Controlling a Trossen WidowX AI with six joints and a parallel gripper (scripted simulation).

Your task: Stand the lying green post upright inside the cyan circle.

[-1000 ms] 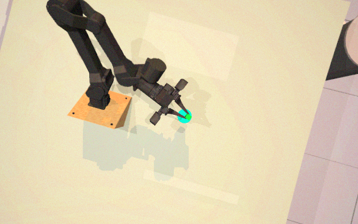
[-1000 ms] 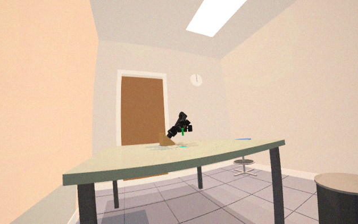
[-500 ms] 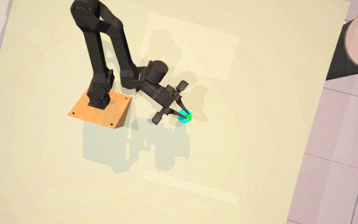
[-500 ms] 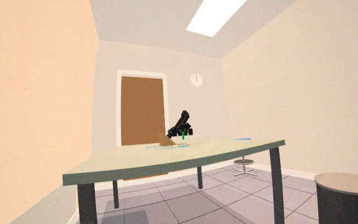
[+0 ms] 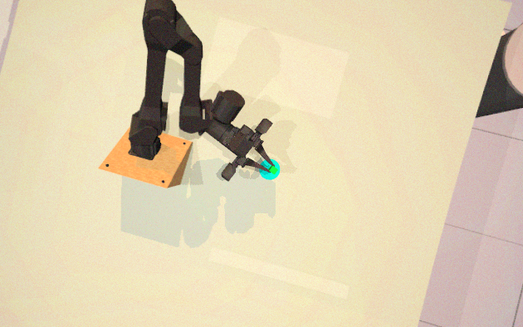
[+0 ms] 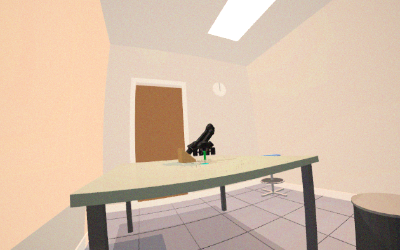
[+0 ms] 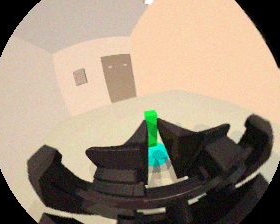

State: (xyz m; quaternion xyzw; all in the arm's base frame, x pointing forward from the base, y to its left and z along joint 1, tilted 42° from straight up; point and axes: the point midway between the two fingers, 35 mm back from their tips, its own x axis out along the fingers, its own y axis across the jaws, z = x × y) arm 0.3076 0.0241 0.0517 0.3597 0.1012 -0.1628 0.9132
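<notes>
My gripper tip is 8 cm above the cyan circle. The rest, counted from my gripper tip: green post (2 cm below).
</notes>
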